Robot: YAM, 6 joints.
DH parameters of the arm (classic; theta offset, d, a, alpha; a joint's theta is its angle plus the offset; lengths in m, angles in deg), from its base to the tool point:
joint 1: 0 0.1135 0.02 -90
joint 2: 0 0 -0.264 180
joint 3: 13.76 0 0.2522 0
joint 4: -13.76 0 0.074 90
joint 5: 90 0 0 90
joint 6: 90 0.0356 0 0
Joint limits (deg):
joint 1: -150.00..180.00
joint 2: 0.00..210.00
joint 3: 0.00..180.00
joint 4: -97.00..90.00
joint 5: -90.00..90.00
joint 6: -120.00..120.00
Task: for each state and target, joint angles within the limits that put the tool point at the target. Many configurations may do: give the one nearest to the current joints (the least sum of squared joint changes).
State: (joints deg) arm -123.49 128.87 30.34 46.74 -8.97 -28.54
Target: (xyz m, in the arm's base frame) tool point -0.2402 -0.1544 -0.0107
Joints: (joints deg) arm -148.01 127.75 31.38 47.15 -5.93 -28.54
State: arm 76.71 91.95 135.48 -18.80 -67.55 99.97
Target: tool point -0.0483 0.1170 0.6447
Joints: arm 96.85 75.68 130.21 -25.46 -72.71 99.97
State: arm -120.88 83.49 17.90 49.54 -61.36 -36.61
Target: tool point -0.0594 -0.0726 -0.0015
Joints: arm -144.94 121.79 0.58 35.19 -45.31 -36.61
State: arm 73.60 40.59 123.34 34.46 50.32 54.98
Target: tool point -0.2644 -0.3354 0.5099
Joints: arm 48.29 28.17 136.50 35.56 46.40 54.98
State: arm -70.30 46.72 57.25 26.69 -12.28 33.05
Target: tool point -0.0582 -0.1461 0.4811
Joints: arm -112.35 47.53 58.51 26.94 -2.76 33.05
